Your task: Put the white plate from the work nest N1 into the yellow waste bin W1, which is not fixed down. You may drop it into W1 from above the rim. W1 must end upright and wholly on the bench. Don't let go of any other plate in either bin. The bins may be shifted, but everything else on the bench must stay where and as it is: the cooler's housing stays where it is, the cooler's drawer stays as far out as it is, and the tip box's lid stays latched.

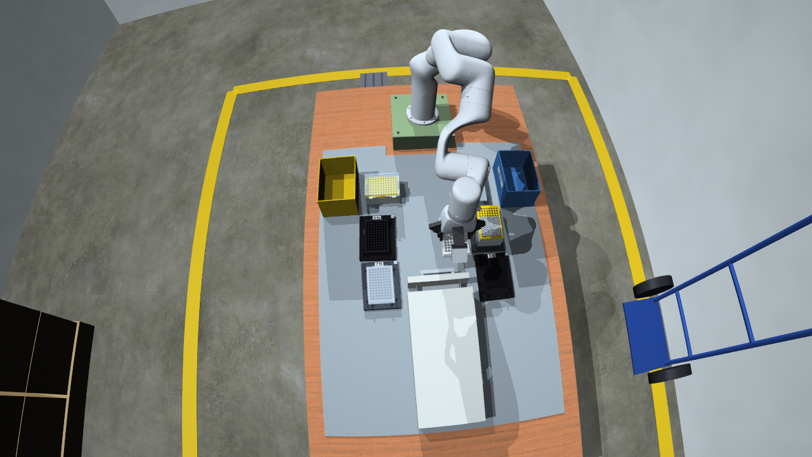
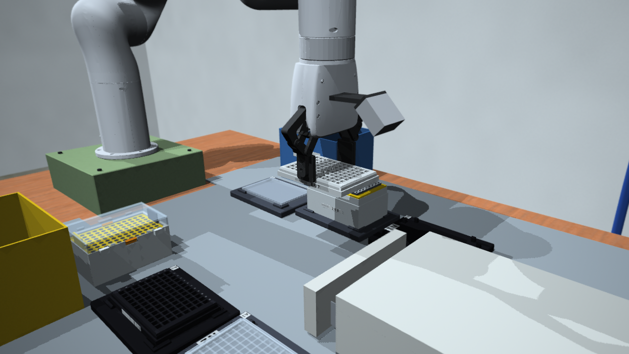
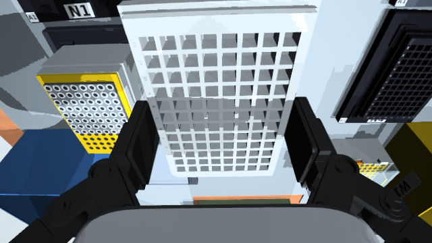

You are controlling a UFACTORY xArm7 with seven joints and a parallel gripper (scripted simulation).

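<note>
Now: the yellow bin W1 36 cm to the right of my hand, 27 cm behind it and 12 cm below it. Also, from my hand: tip box: 14 cm to the left, 10 cm below, 8 cm behind; then black nest N1: 15 cm below, 14 cm to the left, 11 cm ahead; then white plate: 1 cm below.
</note>
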